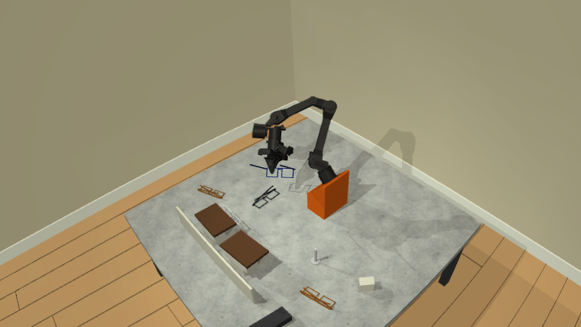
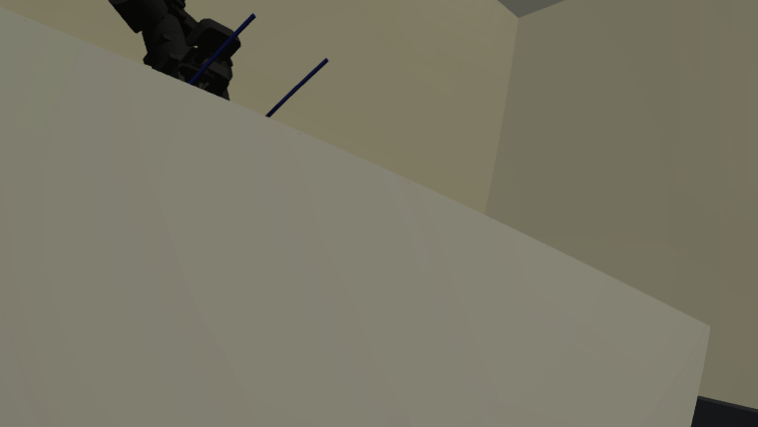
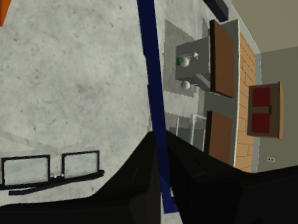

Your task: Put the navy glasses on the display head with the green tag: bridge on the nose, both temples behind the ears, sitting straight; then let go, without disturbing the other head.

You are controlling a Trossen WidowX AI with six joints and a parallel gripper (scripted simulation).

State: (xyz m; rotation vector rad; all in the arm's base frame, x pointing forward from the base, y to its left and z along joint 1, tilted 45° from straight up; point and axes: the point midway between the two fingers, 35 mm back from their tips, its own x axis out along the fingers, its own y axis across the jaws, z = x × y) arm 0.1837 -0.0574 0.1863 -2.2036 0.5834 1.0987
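The display head is 270 mm ahead of my gripper tip, 210 mm to the left of it and 140 mm below it. The rest, counted from my gripper tip: long white panel (410 mm ahead, 110 mm to the left, 150 mm below); cream cube (630 mm to the left, 180 mm below); white post (70 mm ahead, 390 mm to the left, 180 mm below).
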